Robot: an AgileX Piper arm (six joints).
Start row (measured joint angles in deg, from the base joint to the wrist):
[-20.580 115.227 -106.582 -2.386 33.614 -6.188]
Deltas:
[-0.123 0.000 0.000 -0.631 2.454 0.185]
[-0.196 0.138 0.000 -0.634 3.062 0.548]
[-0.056 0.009 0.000 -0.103 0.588 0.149]
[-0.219 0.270 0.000 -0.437 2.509 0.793]
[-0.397 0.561 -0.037 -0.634 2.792 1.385]
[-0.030 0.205 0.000 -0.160 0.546 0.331]
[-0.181 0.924 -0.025 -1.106 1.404 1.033]
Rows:
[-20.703 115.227 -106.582 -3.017 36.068 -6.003]
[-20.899 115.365 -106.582 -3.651 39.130 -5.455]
[-20.955 115.374 -106.582 -3.754 39.718 -5.306]
[-21.174 115.644 -106.582 -4.191 42.227 -4.513]
[-21.571 116.205 -106.619 -4.825 45.019 -3.128]
[-21.601 116.410 -106.619 -4.985 45.565 -2.797]
[-21.782 117.334 -106.644 -6.091 46.969 -1.764]

